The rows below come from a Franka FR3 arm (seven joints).
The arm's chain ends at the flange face. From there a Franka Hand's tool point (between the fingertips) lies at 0.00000 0.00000 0.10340 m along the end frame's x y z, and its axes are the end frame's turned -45 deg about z.
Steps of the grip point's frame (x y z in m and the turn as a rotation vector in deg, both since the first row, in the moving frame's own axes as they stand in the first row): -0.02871 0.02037 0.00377 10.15 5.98 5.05; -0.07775 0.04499 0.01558 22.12 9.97 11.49; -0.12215 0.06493 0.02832 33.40 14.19 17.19; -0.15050 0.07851 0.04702 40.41 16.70 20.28; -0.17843 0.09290 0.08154 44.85 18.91 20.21; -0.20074 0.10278 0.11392 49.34 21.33 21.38
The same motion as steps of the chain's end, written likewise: -0.00152 0.05535 0.00595 11.41 -2.95 5.05; -0.01225 0.12778 0.02468 22.69 -8.59 11.49; -0.02665 0.19169 0.04822 33.65 -13.58 17.19; -0.03625 0.23156 0.07540 40.38 -16.77 20.28; -0.04522 0.26766 0.11629 45.09 -18.34 20.21; -0.05474 0.29636 0.15569 49.97 -19.81 21.38
